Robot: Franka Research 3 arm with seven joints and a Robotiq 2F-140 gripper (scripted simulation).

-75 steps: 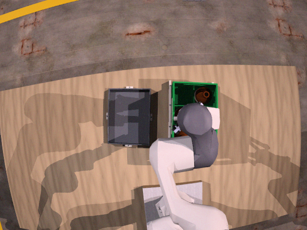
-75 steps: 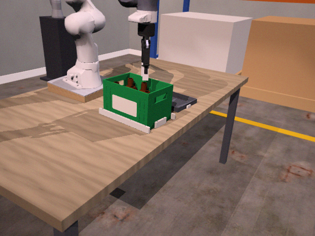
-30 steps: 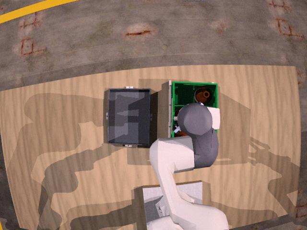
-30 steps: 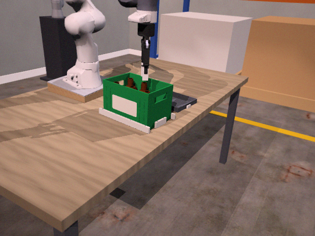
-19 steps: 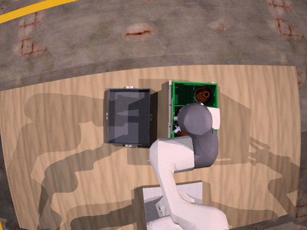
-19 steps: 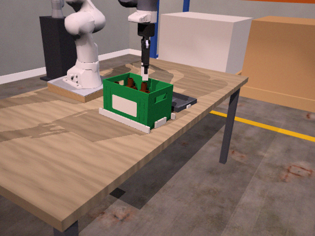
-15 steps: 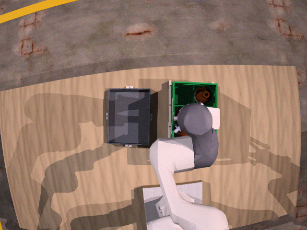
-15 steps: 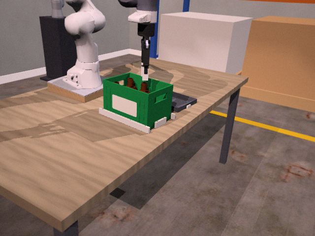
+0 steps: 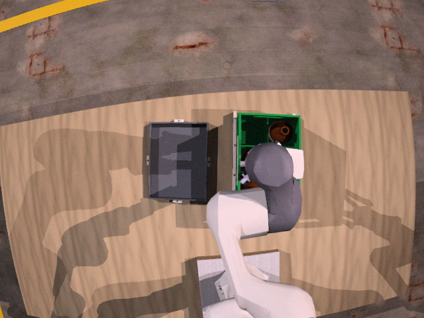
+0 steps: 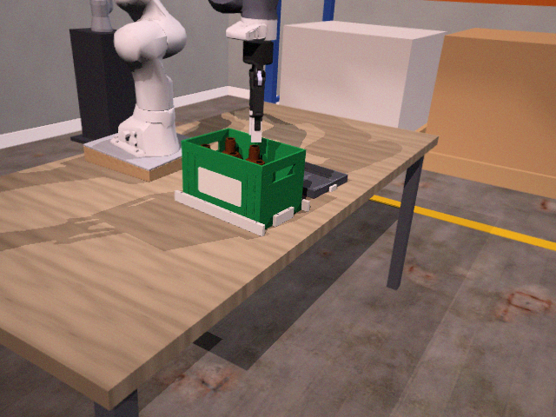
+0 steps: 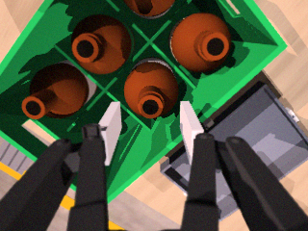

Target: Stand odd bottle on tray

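Now: hand 1 cm past the green crate, 5 cm to the left of it and 13 cm above it. Round my hand: dark grey tray (2 cm ahead, 23 cm to the left, 20 cm below); then brown bottle (8 cm ahead, 10 cm to the right, 13 cm below).
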